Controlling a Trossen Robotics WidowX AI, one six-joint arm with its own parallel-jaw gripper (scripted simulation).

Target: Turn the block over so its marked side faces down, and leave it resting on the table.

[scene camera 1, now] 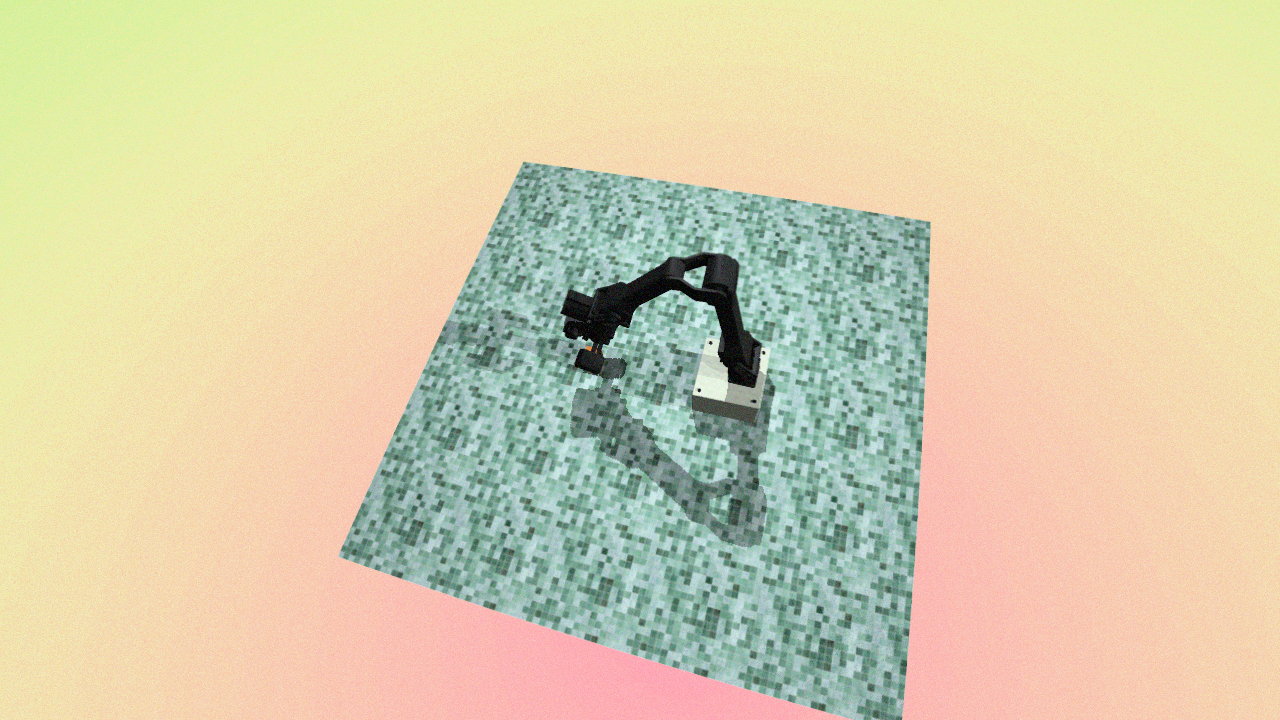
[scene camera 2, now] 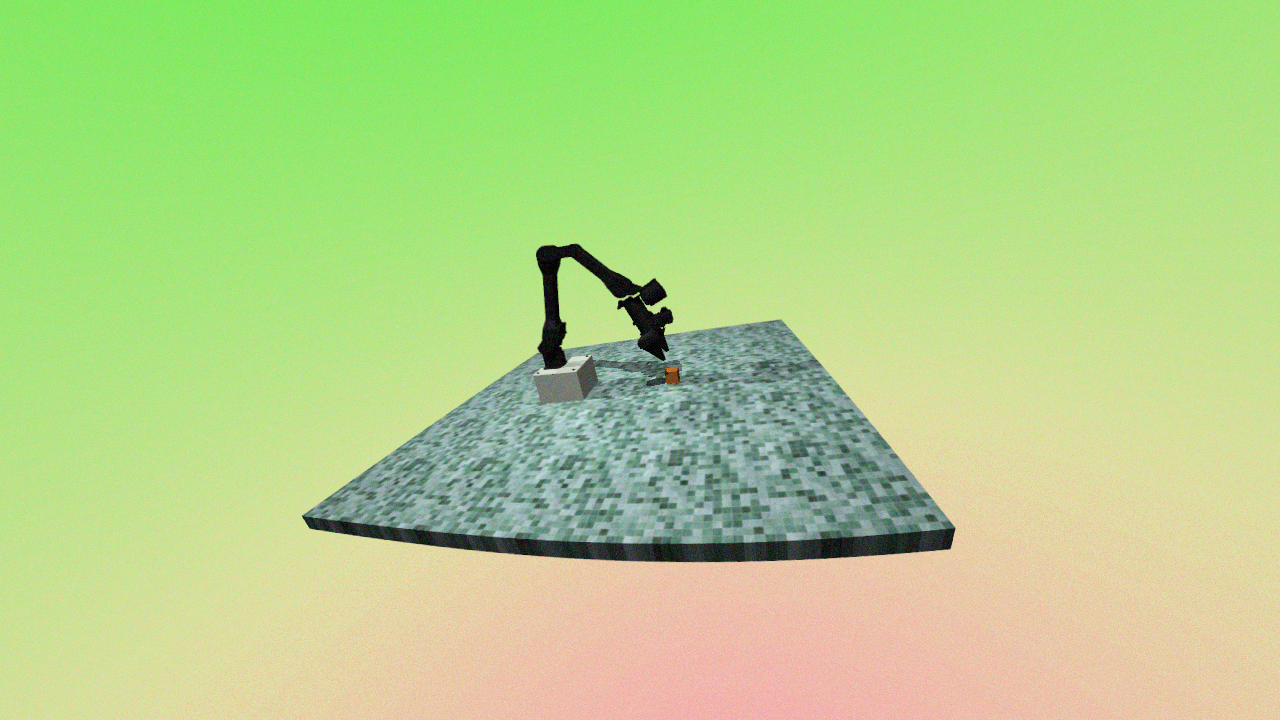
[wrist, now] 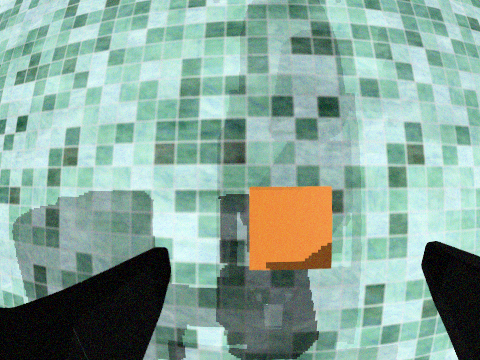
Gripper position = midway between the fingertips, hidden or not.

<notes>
The gripper [scene camera 1: 591,346] is open, with nothing in its grasp. Also in view: a block [wrist: 290,228].
The gripper shows as well in scene camera 2 [scene camera 2: 666,355] and in the wrist view [wrist: 303,261].
</notes>
